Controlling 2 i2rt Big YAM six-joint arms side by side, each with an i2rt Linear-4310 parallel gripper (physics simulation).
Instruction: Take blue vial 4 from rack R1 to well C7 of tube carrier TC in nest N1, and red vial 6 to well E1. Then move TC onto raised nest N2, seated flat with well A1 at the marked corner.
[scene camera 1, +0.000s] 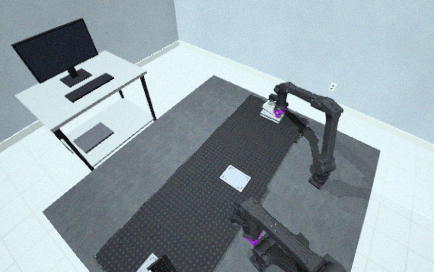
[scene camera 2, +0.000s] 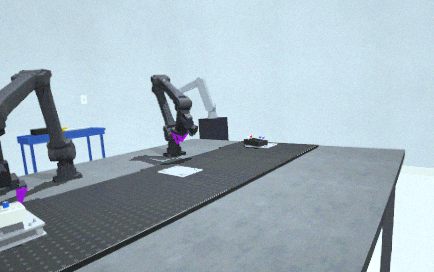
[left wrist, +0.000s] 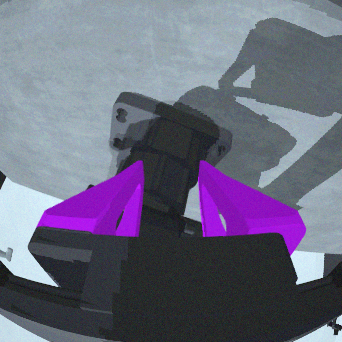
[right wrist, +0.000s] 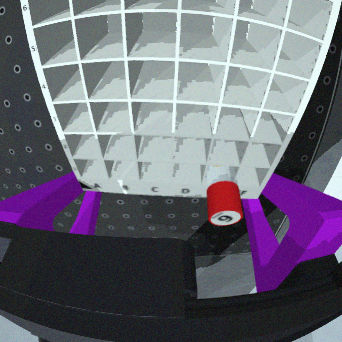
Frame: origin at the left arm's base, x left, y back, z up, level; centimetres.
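Where they show: left gripper, fingertip midpoint: (scene camera 1: 255, 241) (scene camera 2: 179, 142) (left wrist: 170, 169); right gripper, fingertip midpoint: (scene camera 1: 279, 114) (right wrist: 170, 168); left arm's base, link origin: (scene camera 1: 263, 258) (scene camera 2: 174, 155) (left wrist: 167, 134); right arm's base, link origin: (scene camera 1: 318, 179) (scene camera 2: 67, 178).
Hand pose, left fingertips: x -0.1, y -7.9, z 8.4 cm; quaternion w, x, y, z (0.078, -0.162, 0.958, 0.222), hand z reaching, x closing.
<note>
Things, the pixels of their top centre, and the offset from my left fingertips. Level surfaces: height alone.
- Tube carrier TC, top centre: (right wrist: 176, 60) (scene camera 1: 272, 105) dx -81.1, dy -60.3, dz +1.4 cm
- raised nest N2, top centre: (scene camera 2: 8, 219) (scene camera 1: 273, 111) dx -80.6, dy -58.4, dz -2.9 cm
- Red vial 6, top centre: (right wrist: 227, 214) dx -83.8, dy -55.9, dz +2.0 cm
- blue cap, top centre: (scene camera 2: 5, 202) dx -80.0, dy -63.2, dz +3.0 cm
- Nest N1, top centre: (scene camera 2: 179, 169) (scene camera 1: 235, 177) dx -18.8, dy -35.0, dz -6.1 cm
- Black rack R1, top centre: (scene camera 2: 255, 139) dx +43.7, dy -17.9, dz -2.5 cm
- perforated dark mat, surface height: dz -7.1 cm
Tube carrier TC (scene camera 1: 270, 105) (scene camera 2: 12, 216) (right wrist: 170, 190) is a white gridded box at raised nest N2 (scene camera 1: 270, 118) (scene camera 2: 36, 232); whether it sits fully flat cannot be told. Red vial 6 (right wrist: 224, 202) stands in well E1. A blue cap (scene camera 2: 6, 204) shows on the carrier in scene camera 2; its well is hidden. My right gripper (scene camera 1: 280, 113) (right wrist: 170, 168) is shut on the carrier, fingers on opposite sides. My left gripper (scene camera 1: 253, 240) (scene camera 2: 179, 138) (left wrist: 170, 169) is partly open and empty, away from the carrier. Nest N1 (scene camera 1: 235, 178) (scene camera 2: 180, 171) is a bare white plate.
Black rack R1 (scene camera 1: 163, 264) (scene camera 2: 255, 142) stands on a white plate at scene camera 1's bottom edge, with red and blue caps visible in scene camera 2. A perforated dark mat (scene camera 1: 165, 200) (scene camera 2: 125, 210) runs along the table. The left arm is folded near its base.
</note>
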